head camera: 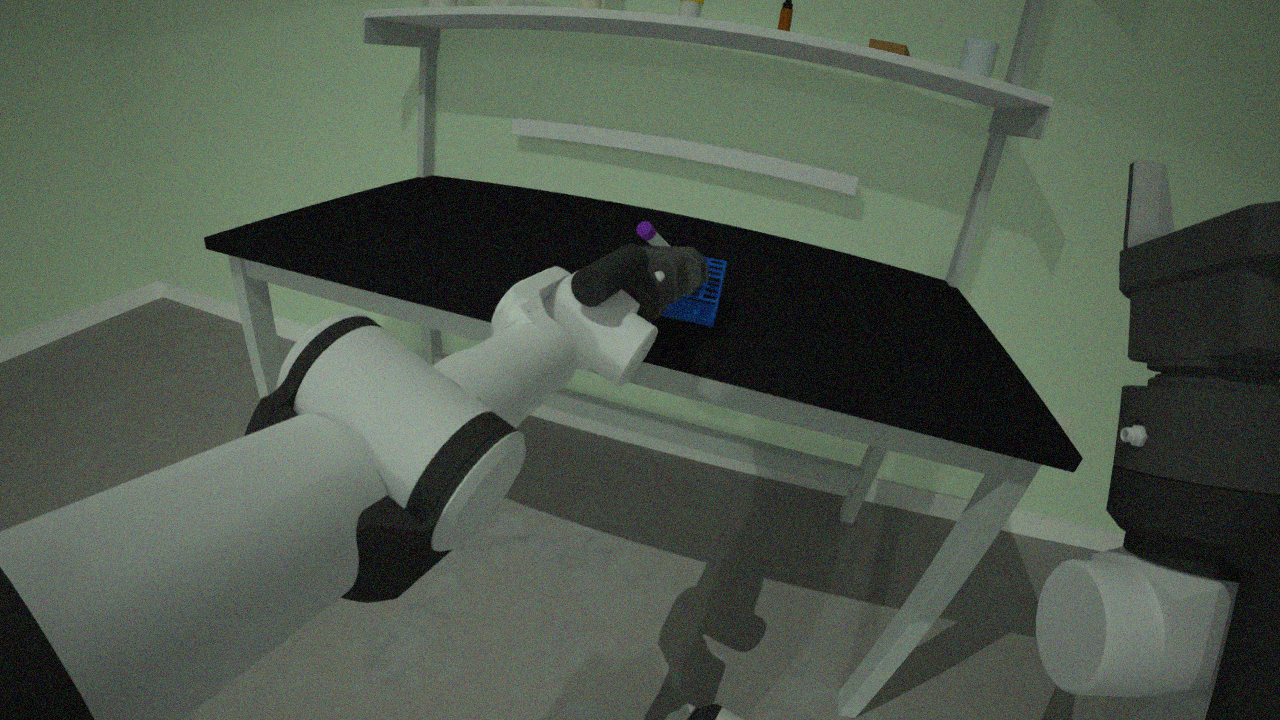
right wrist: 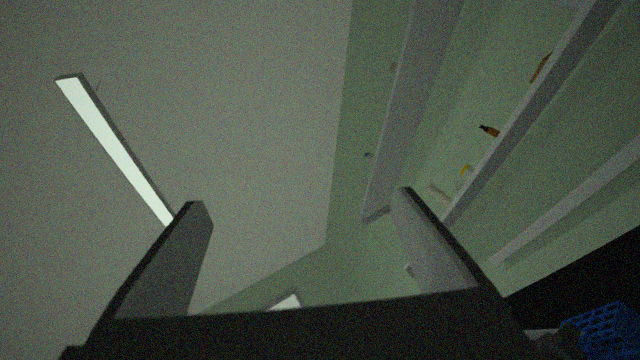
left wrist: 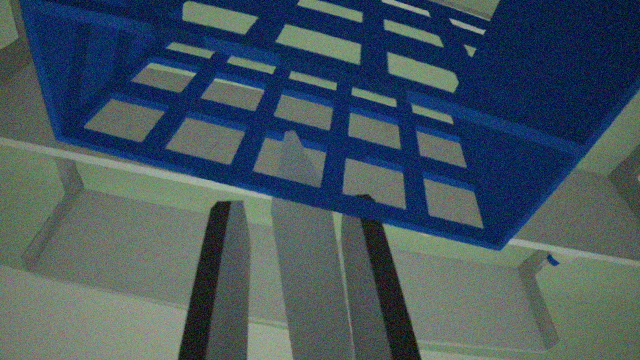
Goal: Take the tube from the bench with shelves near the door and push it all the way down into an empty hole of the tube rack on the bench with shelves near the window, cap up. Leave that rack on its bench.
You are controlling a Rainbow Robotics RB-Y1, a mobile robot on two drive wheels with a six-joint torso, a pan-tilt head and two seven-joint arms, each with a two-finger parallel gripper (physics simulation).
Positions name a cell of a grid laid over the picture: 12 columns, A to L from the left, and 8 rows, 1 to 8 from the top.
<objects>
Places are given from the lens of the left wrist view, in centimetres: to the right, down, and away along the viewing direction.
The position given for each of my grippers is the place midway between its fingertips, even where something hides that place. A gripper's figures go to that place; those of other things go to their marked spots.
my left gripper (left wrist: F5): -1, 1, 11
white tube with purple cap (left wrist: F7): 0, 3, 9
blue tube rack (left wrist: K3): 6, -2, 9
</objects>
